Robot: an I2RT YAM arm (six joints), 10 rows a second.
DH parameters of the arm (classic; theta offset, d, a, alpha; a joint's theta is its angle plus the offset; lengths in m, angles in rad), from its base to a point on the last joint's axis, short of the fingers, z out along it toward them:
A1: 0 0.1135 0.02 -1.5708
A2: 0 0 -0.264 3.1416
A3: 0.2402 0 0.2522 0
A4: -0.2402 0 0.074 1.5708
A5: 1.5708 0 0 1.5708
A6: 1.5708 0.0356 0 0
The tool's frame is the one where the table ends.
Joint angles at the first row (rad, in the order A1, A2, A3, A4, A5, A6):
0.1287, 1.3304, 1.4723, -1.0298, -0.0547, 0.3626
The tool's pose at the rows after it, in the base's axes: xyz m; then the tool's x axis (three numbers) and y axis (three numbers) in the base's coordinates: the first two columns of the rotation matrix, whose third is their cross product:
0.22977 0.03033 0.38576 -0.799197 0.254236 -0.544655 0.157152 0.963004 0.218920
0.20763 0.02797 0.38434 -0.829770 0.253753 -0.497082 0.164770 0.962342 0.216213
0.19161 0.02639 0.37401 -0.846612 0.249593 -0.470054 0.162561 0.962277 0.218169
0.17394 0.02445 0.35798 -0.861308 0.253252 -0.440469 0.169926 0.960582 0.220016
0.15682 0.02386 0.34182 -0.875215 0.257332 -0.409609 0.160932 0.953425 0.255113
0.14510 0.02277 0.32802 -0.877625 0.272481 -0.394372 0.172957 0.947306 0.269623
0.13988 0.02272 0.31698 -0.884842 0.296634 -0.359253 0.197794 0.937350 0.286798
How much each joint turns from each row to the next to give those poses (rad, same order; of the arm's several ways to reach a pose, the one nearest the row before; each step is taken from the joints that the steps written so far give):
0.0004, -0.0668, -0.0004, -0.1221, 0.0408, 0.0004
0.0000, -0.0556, -0.0255, -0.0850, -0.0141, 0.0038
0.0000, -0.0603, -0.0718, -0.0176, -0.0142, -0.0019
0.0000, -0.0744, -0.0991, -0.0061, -0.0099, 0.0061
0.0001, -0.0774, -0.0988, 0.0038, -0.0454, 0.0076
-0.0001, -0.0596, -0.0790, 0.0115, -0.0122, 0.0172
0.0000, -0.0244, -0.0500, 0.0004, -0.0175, 0.0282

